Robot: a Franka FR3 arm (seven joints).
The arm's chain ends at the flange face. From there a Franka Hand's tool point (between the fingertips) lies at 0.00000 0.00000 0.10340 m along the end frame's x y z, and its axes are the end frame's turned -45 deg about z.
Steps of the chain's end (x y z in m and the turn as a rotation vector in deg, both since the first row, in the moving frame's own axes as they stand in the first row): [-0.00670, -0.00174, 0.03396, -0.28, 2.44, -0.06]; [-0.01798, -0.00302, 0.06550, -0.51, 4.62, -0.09]
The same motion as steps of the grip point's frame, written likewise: [-0.00075, -0.00250, 0.03387, -1.92, 1.53, -0.06]; [-0.00533, -0.00831, 0.06516, -3.63, 2.91, -0.09]
